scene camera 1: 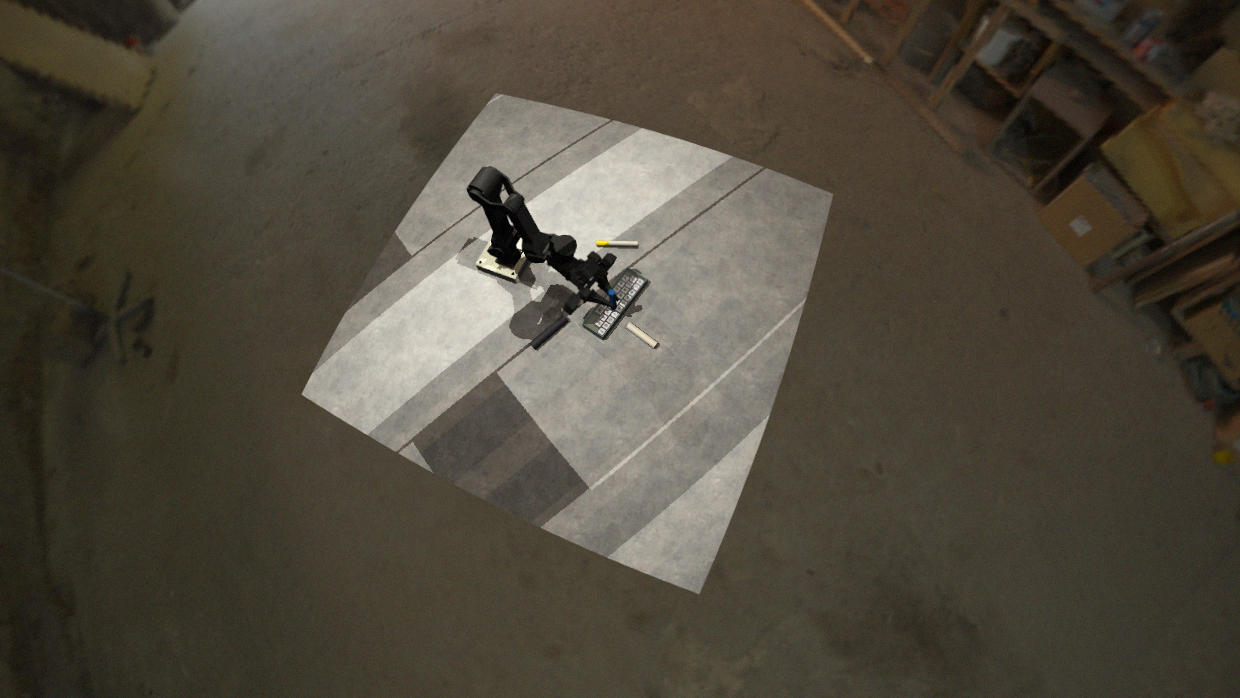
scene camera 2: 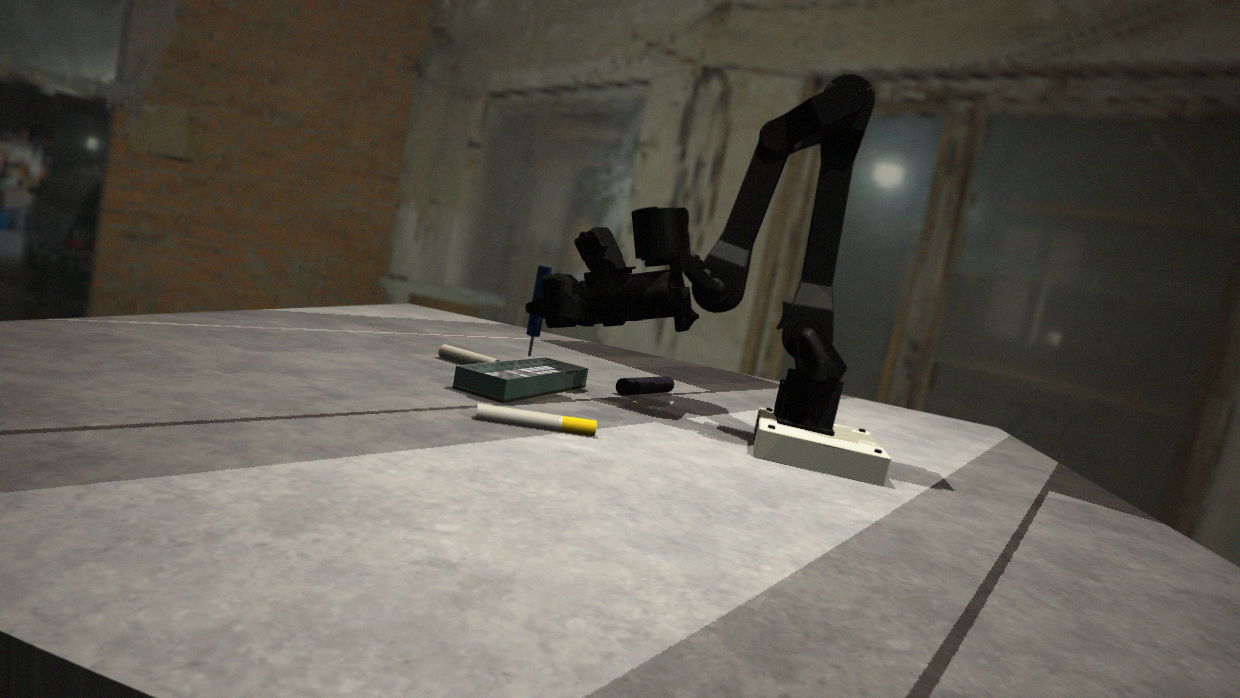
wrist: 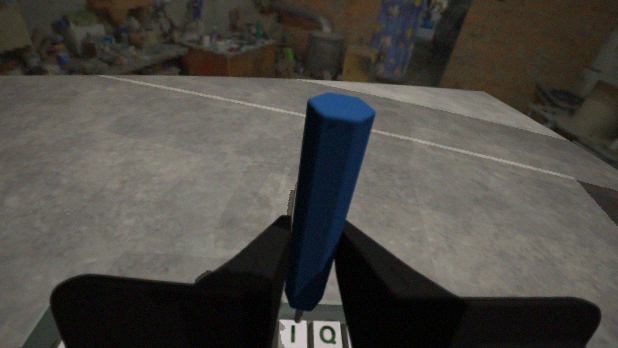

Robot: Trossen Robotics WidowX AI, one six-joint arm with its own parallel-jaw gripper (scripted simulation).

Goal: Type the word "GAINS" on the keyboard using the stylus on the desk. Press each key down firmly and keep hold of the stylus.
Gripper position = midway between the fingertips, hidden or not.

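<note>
My gripper (scene camera 2: 530,308) is in sight, and I find the same gripper (scene camera 1: 616,303) (wrist: 312,227) from elsewhere too. There is a blue stylus (wrist: 337,128), and there is also a black cylinder (scene camera 2: 643,385). In the wrist view the black cylinder is out of frame.
</note>
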